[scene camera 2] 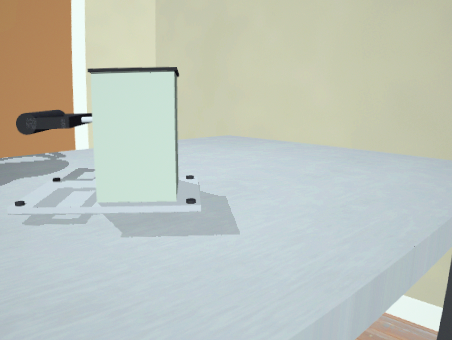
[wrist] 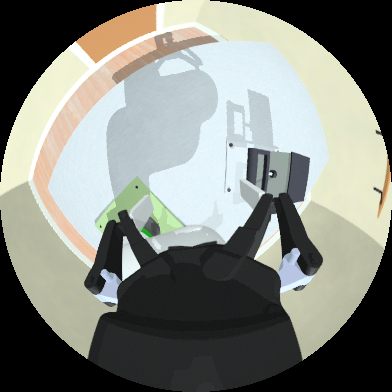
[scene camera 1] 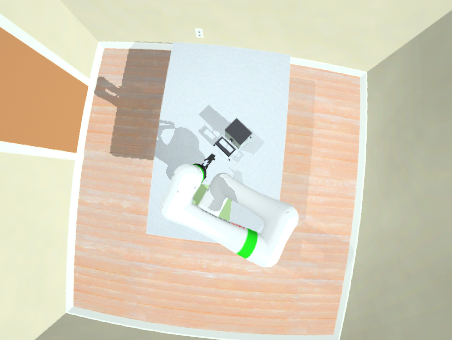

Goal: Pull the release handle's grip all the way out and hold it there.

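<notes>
The release handle's dark rectangular grip (scene camera 1: 222, 152) (scene camera 2: 40, 122) (wrist: 252, 164) stands off the side of a pale green housing (scene camera 2: 135, 135) (wrist: 280, 167) with a dark lid (scene camera 1: 238, 131) (scene camera 2: 132, 70) (wrist: 299, 176). In scene camera 2 a short light rod (scene camera 2: 86, 119) shows between grip and housing. My gripper (scene camera 1: 212, 157) (wrist: 194, 194) is open, with nothing between its fingers. It is on the grip's outer side, apart from it in scene camera 1. In the wrist view the right fingertip overlaps the grip's lower end. The gripper does not show in scene camera 2.
The housing stands on a light base plate (scene camera 2: 150, 207) (wrist: 232, 167) with dark corner bolts, on the pale table (scene camera 1: 250, 80) (scene camera 2: 310, 200) (wrist: 290, 95). My white arm (scene camera 1: 200, 220) bends over the table's near part, above a green mounting plate (scene camera 1: 226, 211) (wrist: 131, 192).
</notes>
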